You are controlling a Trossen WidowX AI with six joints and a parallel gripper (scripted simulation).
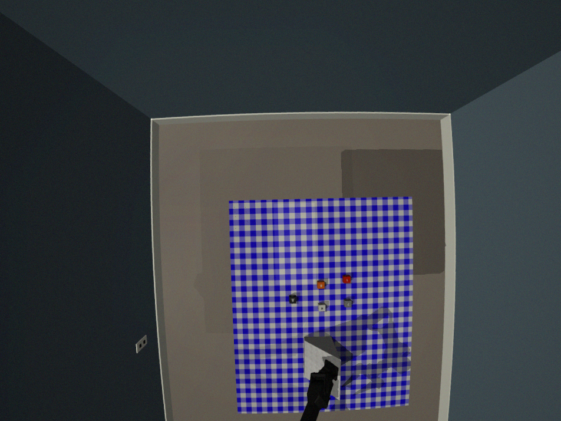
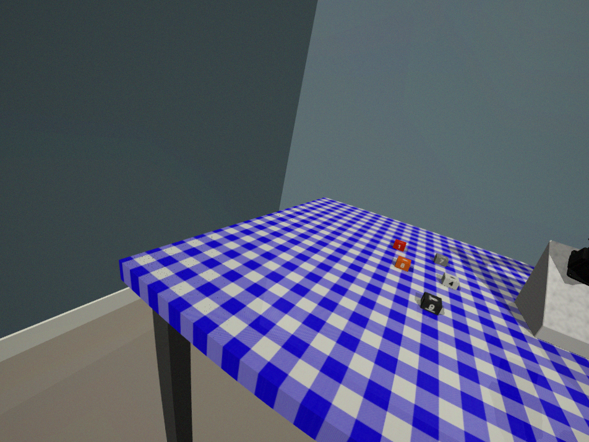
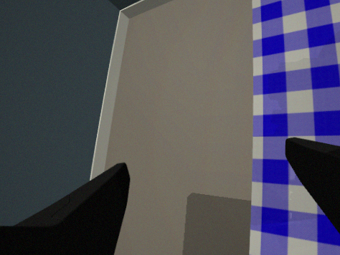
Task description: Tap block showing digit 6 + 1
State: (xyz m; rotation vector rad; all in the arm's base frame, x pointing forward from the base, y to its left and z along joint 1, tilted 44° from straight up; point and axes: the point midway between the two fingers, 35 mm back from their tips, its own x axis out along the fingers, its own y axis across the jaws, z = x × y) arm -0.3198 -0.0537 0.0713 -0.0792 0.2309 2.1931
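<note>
The grey block lies 60 cm ahead of my gripper tip, 11 cm to the right of it and 15 cm below it. Round my gripper tip: orange block (68 cm ahead, 3 cm to the left, 15 cm below); then black block (60 cm ahead, 16 cm to the left, 15 cm below); then white block (57 cm ahead, 1 cm to the left, 15 cm below).
</note>
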